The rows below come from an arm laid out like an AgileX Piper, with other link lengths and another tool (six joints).
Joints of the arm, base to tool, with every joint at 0 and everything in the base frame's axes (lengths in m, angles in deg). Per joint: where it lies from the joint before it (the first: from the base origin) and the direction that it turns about. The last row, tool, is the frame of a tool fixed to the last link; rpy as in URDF.
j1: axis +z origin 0 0 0.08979
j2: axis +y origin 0 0 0
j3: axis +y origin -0.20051 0 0.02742
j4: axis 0.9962 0 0.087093 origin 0.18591 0 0.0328
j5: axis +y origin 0 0 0
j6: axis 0.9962 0 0.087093 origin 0.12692 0 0.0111
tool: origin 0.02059 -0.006 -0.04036 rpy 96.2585 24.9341 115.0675
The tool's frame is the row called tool.
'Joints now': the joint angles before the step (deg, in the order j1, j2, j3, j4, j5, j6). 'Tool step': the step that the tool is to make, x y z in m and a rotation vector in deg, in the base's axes. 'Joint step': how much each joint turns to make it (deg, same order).
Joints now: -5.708 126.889 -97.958 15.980 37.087 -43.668
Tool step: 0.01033 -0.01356 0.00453 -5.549 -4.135 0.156
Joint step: 0.000 0.066 0.001 -5.923 -5.046 1.440
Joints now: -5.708 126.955 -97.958 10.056 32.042 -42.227
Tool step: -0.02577 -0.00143 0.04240 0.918 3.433 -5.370
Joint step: -0.106 -8.347 0.002 -5.758 11.197 10.160
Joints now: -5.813 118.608 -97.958 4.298 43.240 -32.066
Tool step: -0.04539 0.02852 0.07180 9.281 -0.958 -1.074
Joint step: 0.306 -16.402 2.486 7.875 13.697 2.516
